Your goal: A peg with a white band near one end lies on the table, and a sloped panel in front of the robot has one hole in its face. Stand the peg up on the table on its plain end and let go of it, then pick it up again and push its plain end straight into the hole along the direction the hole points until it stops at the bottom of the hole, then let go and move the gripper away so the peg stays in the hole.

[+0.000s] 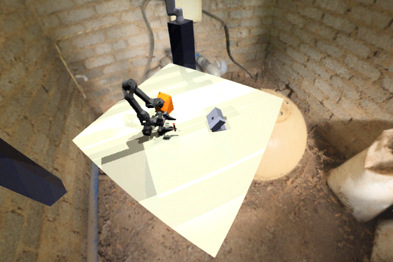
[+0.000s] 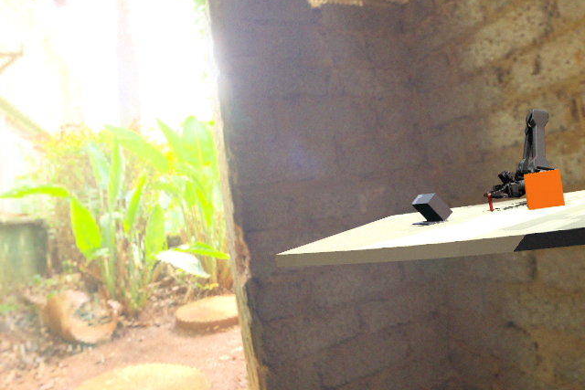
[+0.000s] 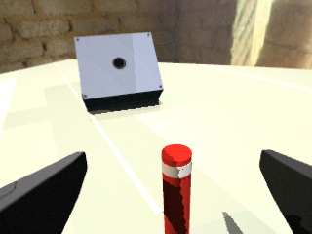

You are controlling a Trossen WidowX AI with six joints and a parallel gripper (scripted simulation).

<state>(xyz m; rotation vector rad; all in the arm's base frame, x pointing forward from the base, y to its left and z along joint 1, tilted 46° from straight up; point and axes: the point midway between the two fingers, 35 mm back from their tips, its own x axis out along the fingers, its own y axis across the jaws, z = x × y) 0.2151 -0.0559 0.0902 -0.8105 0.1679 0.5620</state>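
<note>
Right now my gripper tip is 1 cm past the red peg, 1 cm to the left of it and 1 cm above it. Also, from my gripper tip: sloped panel 19 cm ahead, 22 cm to the left, 1 cm below.
</note>
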